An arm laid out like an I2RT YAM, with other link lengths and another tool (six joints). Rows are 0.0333 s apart.
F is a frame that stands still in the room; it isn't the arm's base.
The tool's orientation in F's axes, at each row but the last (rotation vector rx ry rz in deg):
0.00, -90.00, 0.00
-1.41, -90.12, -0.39
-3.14, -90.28, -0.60
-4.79, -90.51, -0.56
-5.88, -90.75, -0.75
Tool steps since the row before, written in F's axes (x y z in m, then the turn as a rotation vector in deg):
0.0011, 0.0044, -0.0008, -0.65, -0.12, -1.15
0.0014, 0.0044, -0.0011, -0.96, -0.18, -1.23
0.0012, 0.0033, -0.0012, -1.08, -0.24, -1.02
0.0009, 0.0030, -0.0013, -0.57, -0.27, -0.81
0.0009, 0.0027, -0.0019, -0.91, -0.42, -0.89
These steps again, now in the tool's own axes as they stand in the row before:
-0.0008, 0.0044, -0.0011, -1.15, -0.12, 0.65
-0.0011, 0.0044, -0.0013, -1.23, -0.19, 0.96
-0.0011, 0.0034, -0.0011, -1.02, -0.26, 1.08
-0.0012, 0.0031, -0.0007, -0.82, -0.27, 0.56
-0.0018, 0.0029, -0.0007, -0.90, -0.44, 0.89

